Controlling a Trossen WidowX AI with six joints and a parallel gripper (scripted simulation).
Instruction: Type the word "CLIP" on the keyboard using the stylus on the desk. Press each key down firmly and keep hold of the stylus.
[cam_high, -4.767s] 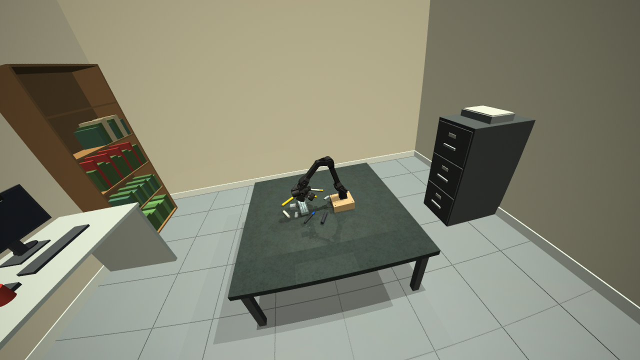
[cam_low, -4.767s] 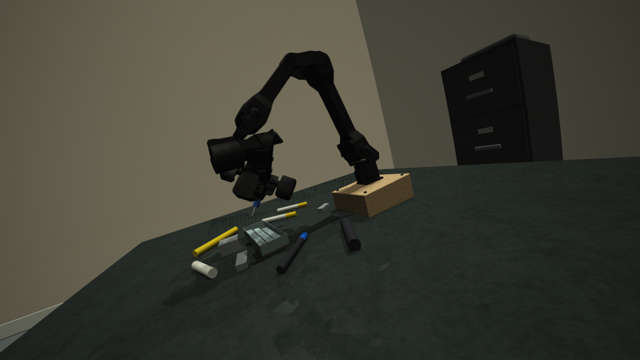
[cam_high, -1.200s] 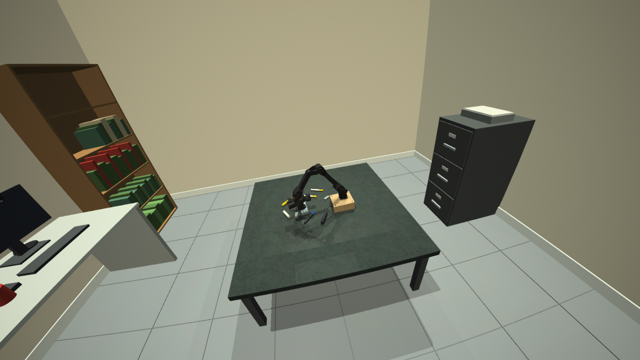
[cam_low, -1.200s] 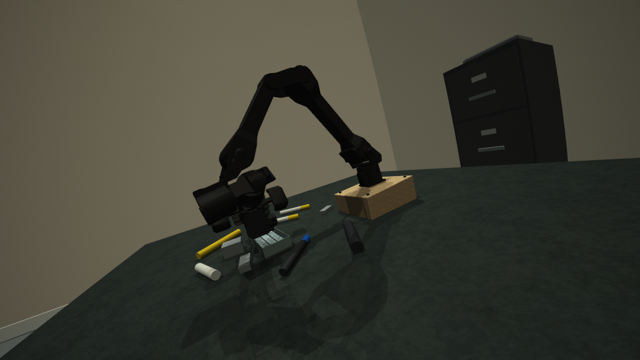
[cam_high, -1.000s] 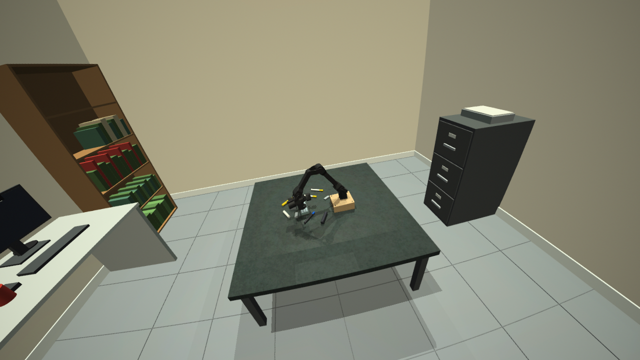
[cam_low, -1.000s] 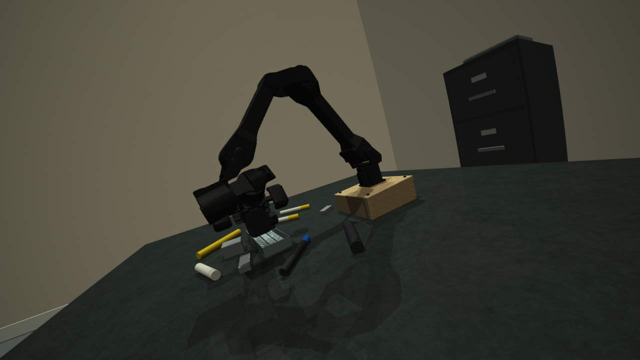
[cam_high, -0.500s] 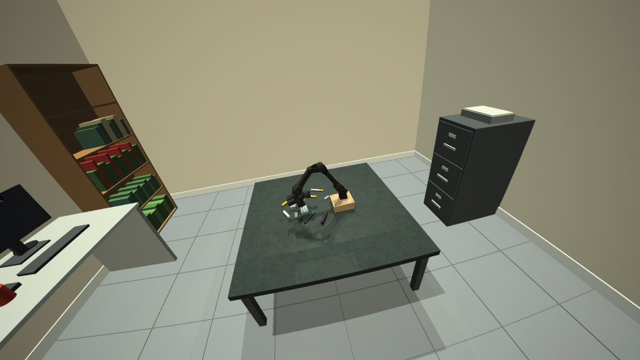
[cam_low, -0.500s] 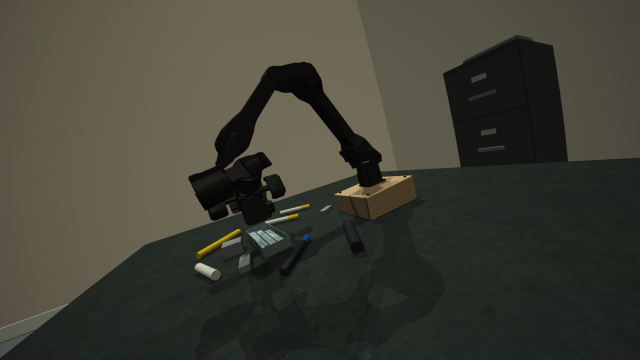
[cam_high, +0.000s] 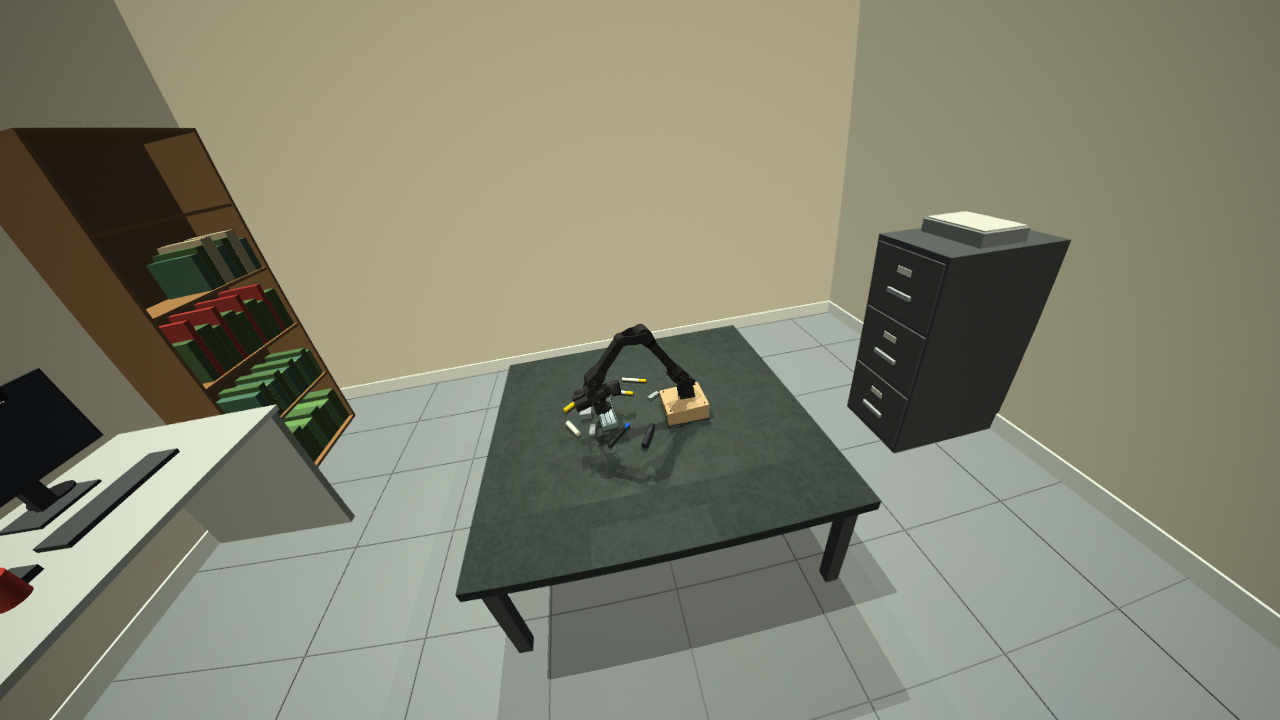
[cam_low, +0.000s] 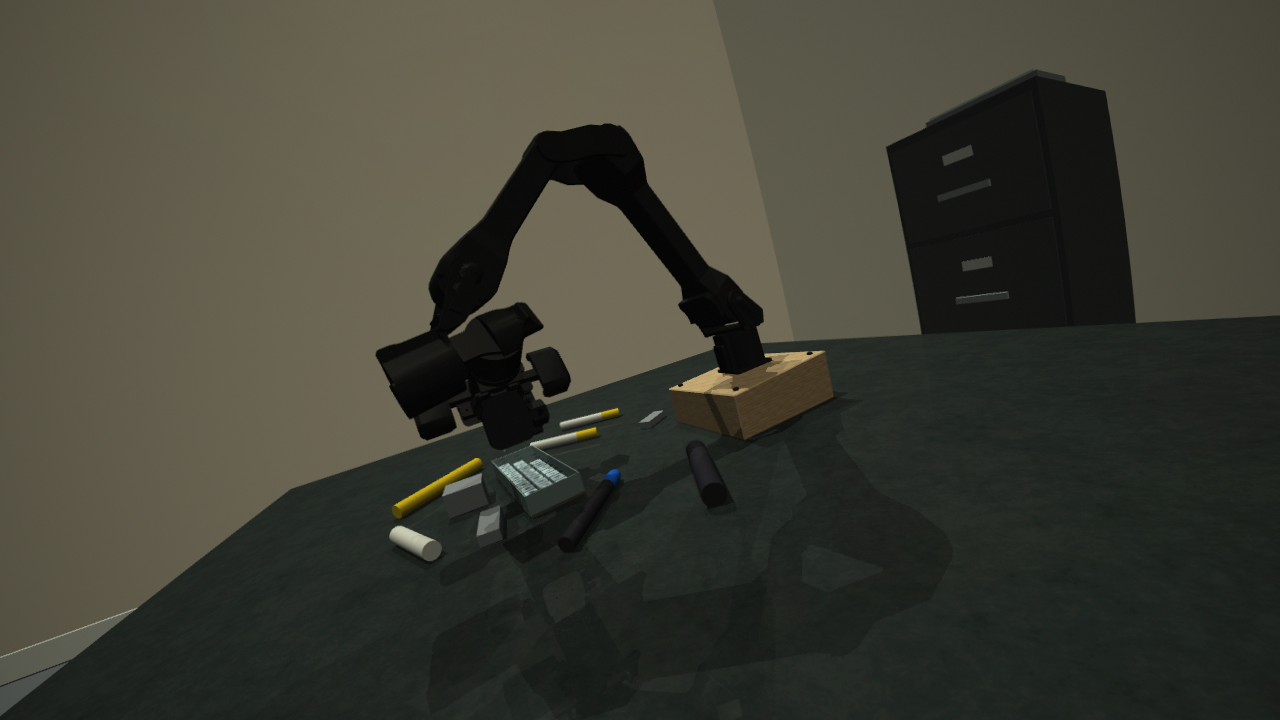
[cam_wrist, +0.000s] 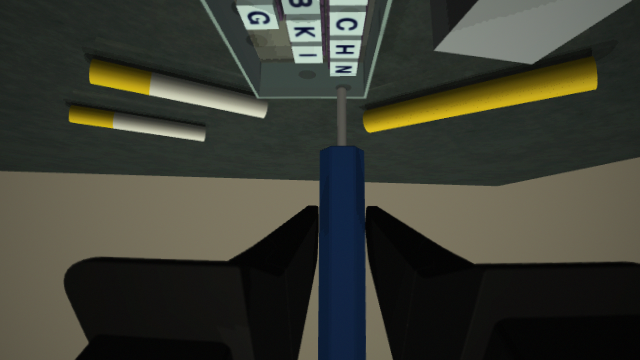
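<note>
Now: gripper tip 80 mm above the grey block, 60 mm short of it and 30 mm to the right of it. The rest, counted from my gripper tip: yellow marker 110 mm ahead, 90 mm below, 70 mm to the right; white cylinder 120 mm to the left, 110 mm ahead, 90 mm below; blue stylus 10 mm below.
</note>
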